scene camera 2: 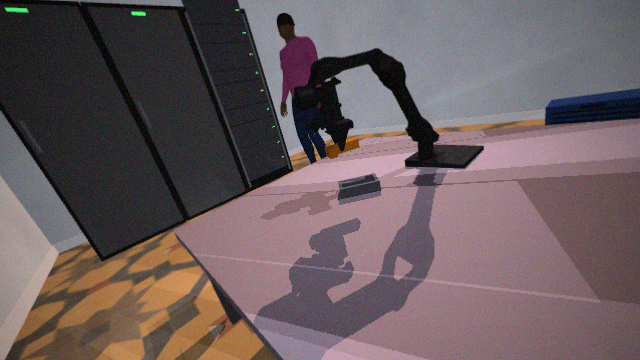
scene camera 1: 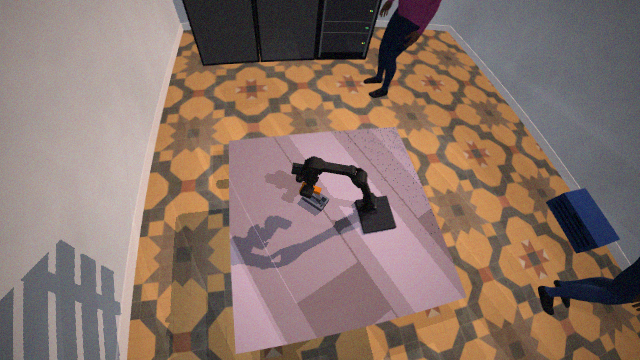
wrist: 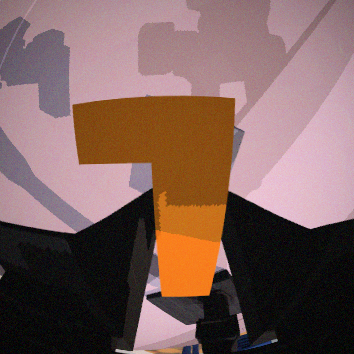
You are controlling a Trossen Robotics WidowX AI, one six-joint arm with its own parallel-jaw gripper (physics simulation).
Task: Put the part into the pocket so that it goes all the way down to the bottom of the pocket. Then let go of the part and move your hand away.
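In my gripper I am carrying an orange L-shaped block, and nothing else touches it.
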